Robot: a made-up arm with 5 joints.
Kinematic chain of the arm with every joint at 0, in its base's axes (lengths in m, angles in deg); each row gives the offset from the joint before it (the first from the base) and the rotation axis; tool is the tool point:
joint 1: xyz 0 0 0.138 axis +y
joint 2: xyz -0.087 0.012 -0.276 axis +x
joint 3: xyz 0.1 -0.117 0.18 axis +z
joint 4: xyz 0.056 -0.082 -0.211 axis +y
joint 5: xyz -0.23 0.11 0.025 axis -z
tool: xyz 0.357 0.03 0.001
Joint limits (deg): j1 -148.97..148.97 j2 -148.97..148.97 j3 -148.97..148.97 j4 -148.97..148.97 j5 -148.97..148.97
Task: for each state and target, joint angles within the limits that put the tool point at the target. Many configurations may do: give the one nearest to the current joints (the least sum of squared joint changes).
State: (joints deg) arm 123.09 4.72 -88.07 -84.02 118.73
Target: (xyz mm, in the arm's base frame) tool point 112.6 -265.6 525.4
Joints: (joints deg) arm 148.97 -41.55 -76.72 -85.74 82.54
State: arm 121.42 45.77 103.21 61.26 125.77
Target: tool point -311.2 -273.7 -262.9
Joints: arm 86.47 55.88 112.99 35.40 117.42
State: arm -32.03 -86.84 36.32 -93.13 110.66
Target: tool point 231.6 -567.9 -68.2
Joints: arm -15.87 -58.69 33.48 -88.68 134.28
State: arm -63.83 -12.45 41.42 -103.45 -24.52
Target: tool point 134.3 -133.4 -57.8
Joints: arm -40.82 5.18 49.30 -128.48 7.03
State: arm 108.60 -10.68 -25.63 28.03 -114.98
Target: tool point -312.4 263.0 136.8
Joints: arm 122.94 -12.78 -36.73 26.46 -76.15
